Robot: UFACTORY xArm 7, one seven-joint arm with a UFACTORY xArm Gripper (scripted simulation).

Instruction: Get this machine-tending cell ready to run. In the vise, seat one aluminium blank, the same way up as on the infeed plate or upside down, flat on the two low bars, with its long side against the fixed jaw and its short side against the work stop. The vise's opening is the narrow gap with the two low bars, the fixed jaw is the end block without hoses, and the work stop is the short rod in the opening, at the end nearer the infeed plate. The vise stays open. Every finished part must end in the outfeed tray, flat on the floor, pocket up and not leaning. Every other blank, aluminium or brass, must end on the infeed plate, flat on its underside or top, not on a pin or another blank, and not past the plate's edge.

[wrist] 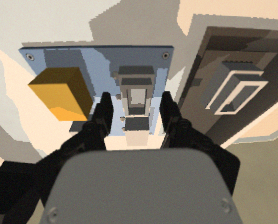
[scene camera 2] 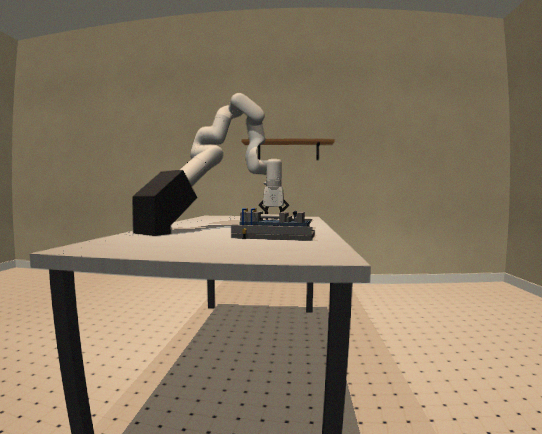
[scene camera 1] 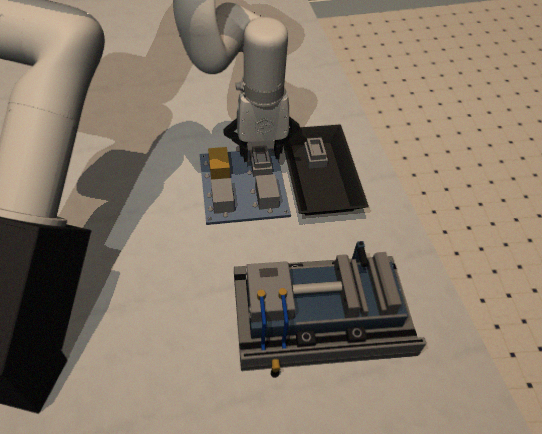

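Observation:
In the pictures: brass blank, my gripper.

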